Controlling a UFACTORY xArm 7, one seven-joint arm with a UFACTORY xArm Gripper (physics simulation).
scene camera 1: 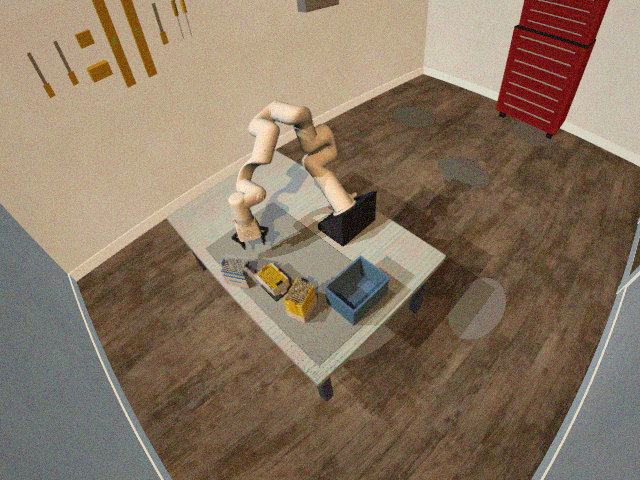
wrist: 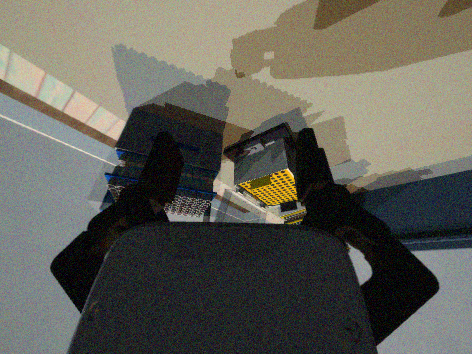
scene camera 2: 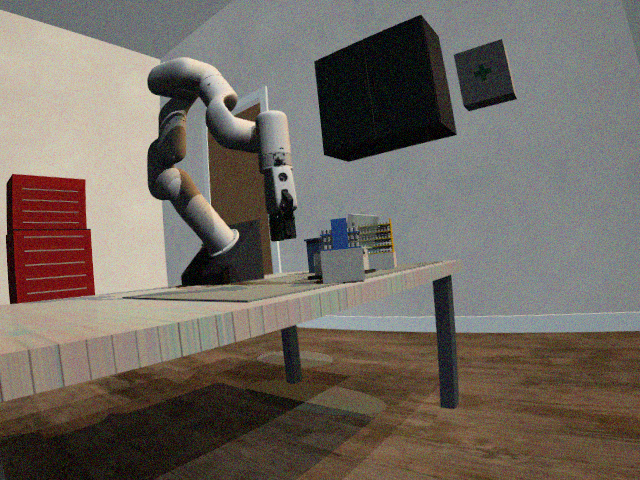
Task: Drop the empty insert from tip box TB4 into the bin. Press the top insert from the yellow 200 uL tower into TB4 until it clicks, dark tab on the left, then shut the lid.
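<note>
TB4 (scene camera 1: 272, 279) (wrist: 260, 165) stands between the two towers. A yellow insert (scene camera 1: 269, 276) (wrist: 275, 189) lies in its top, with a dark tab (wrist: 260, 181) at the left in the wrist view. Its lid appears open; a pale upright panel (scene camera 2: 363, 220) shows behind the blue tower in scene camera 2. The yellow tower (scene camera 1: 299, 300) (scene camera 2: 384, 239) (wrist: 295, 217) stands beyond TB4, partly hidden in the wrist view. The blue bin (scene camera 1: 355, 304) (wrist: 425, 205) holds a paler piece (scene camera 1: 367, 285). My gripper (scene camera 1: 250, 242) (scene camera 2: 283, 236) (wrist: 234, 144) is open and empty, above the mat on the arm's side of TB4.
A blue tip tower (scene camera 1: 235, 271) (scene camera 2: 338, 235) (wrist: 170, 162) stands beside TB4, at the left in the wrist view and close to the table edge. A grey mat (scene camera 1: 315, 341) lies under the boxes. The arm's black base (scene camera 1: 348, 227) stands at the table's far side.
</note>
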